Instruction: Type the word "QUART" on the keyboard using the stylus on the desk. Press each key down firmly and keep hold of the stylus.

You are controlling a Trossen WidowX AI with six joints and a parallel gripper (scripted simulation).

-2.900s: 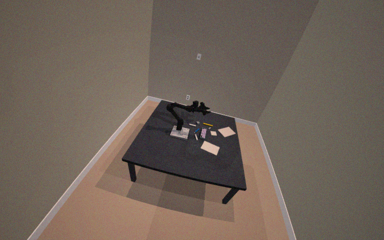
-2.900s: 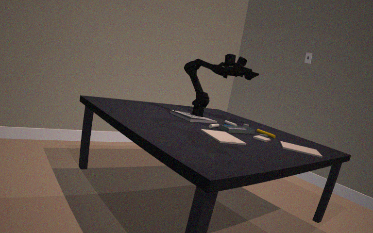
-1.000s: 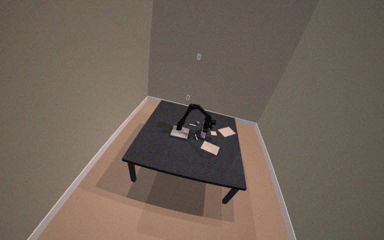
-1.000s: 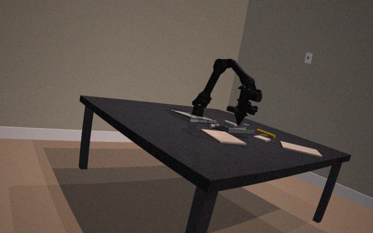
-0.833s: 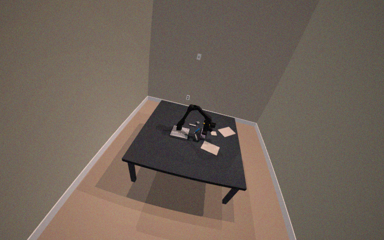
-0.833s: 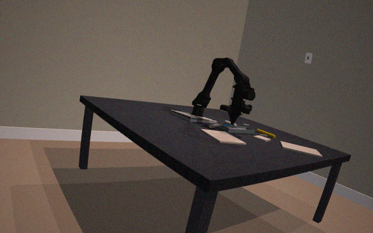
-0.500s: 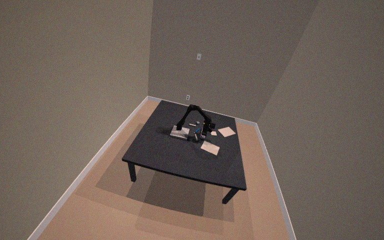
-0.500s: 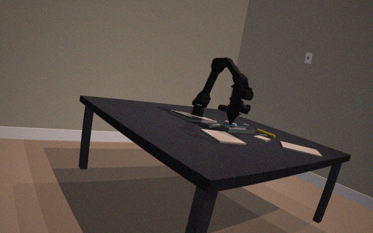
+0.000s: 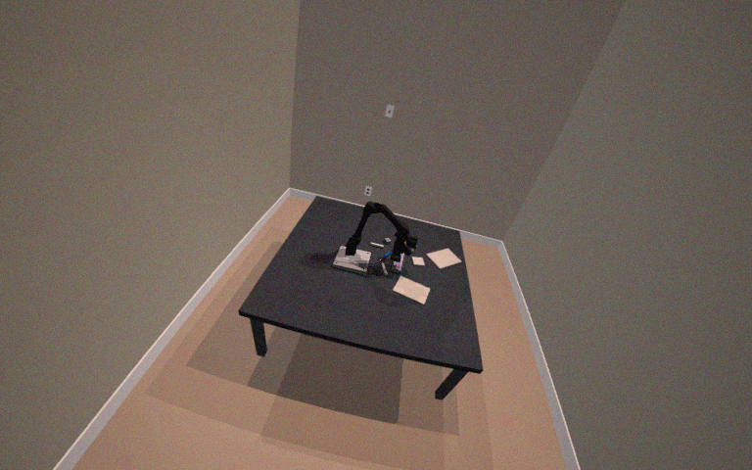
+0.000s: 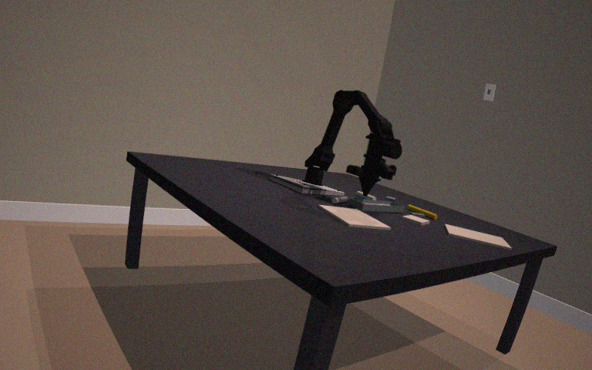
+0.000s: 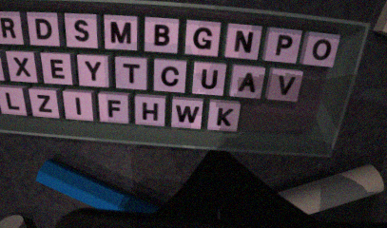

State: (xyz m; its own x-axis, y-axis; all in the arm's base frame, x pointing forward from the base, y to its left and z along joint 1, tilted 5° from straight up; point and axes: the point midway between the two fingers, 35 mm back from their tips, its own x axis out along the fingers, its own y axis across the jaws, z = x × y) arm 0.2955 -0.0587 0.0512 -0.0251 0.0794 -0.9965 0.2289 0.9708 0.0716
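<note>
Now: the blue stylus 6 cm behind my gripper tip, 6 cm to the left of it and 3 cm below it. Round my gripper tip: yellow cylinder 13 cm ahead, 24 cm to the left, 3 cm below; white block 19 cm ahead, 7 cm to the left, 4 cm below; grey stylus tip 8 cm behind, 3 cm to the left, 3 cm below.
</note>
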